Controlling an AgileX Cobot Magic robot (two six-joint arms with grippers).
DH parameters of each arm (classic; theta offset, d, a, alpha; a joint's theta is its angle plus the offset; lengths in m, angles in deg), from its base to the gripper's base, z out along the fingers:
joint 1: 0 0.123 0 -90
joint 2: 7.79 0 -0.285 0
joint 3: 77.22 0 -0.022 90
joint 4: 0 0.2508 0 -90
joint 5: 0 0 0.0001 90
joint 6: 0 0.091 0 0
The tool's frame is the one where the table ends.
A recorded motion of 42 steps. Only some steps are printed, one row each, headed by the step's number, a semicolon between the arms.
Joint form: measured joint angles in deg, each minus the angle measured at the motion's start. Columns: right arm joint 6, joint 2, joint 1, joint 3, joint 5, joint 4; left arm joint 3, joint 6, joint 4, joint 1, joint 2, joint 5.
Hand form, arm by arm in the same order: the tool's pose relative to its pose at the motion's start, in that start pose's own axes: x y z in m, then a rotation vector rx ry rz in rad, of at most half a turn. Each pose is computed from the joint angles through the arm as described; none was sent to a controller.
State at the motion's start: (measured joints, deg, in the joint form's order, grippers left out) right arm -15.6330 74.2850 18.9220 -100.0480 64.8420 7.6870; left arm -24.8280 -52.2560 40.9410 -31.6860 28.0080 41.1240
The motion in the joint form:
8: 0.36 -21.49 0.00 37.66 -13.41 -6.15; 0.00 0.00 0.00 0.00 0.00 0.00
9: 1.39 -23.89 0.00 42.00 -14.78 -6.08; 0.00 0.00 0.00 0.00 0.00 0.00
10: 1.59 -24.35 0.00 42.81 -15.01 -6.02; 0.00 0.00 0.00 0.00 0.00 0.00
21: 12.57 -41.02 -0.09 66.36 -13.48 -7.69; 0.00 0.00 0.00 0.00 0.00 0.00
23: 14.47 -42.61 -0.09 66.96 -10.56 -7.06; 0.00 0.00 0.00 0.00 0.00 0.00
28: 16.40 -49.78 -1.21 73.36 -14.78 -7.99; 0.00 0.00 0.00 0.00 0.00 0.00
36: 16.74 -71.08 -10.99 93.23 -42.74 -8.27; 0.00 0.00 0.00 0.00 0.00 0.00
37: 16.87 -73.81 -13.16 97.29 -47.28 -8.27; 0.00 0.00 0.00 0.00 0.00 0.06
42: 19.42 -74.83 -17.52 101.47 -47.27 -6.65; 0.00 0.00 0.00 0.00 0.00 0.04
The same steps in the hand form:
8: 0.1218 0.0176 -0.0029 0.0858 0.0731 -0.0306; 0.0000 0.0000 0.0000 0.0000 0.0000 0.0000
9: 0.1383 0.0211 -0.0013 0.0838 0.0818 -0.0106; 0.0000 0.0000 0.0000 0.0000 0.0000 0.0000
10: 0.1415 0.0218 -0.0011 0.0828 0.0835 -0.0062; 0.0000 0.0000 0.0000 0.0000 0.0000 0.0000
21: 0.2525 0.0441 -0.0029 0.0930 0.2249 0.1750; 0.0000 0.0000 0.0000 0.0000 0.0000 0.0000
23: 0.2597 0.0471 -0.0074 0.0846 0.2555 0.2173; 0.0000 0.0000 0.0000 0.0000 0.0000 0.0000
28: 0.2851 0.0503 -0.0097 0.1253 0.1703 0.2470; 0.0000 0.0000 0.0000 0.0000 0.0000 0.0000
36: 0.3393 0.0519 0.0015 0.3368 -0.3279 0.2779; 0.0000 0.0000 0.0000 0.0000 0.0000 0.0000
37: 0.3515 0.0517 0.0088 0.3787 -0.3806 0.2847; 0.0001 0.0001 0.0000 -0.0008 0.0006 0.0000
42: 0.3718 0.0510 0.0214 0.4217 -0.3373 0.3927; 0.0000 0.0001 0.0000 -0.0006 0.0004 0.0000

